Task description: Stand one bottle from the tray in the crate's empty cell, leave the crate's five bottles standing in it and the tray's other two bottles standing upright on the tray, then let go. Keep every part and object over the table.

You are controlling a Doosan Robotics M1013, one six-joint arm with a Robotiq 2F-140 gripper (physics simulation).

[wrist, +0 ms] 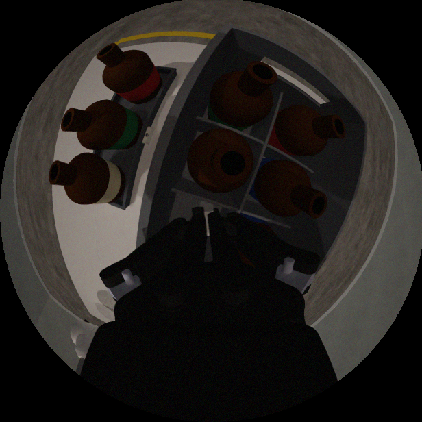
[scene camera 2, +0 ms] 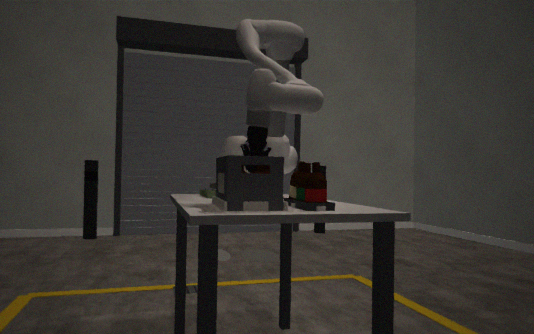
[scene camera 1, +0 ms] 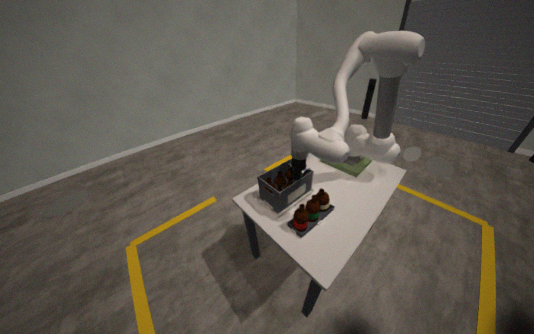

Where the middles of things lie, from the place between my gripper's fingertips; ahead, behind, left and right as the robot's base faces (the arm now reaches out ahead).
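I see that the cream-labelled bottle (wrist: 87, 179) is 3 cm above my hand, and that it is 2 cm behind my hand and 18 cm to the left of it.
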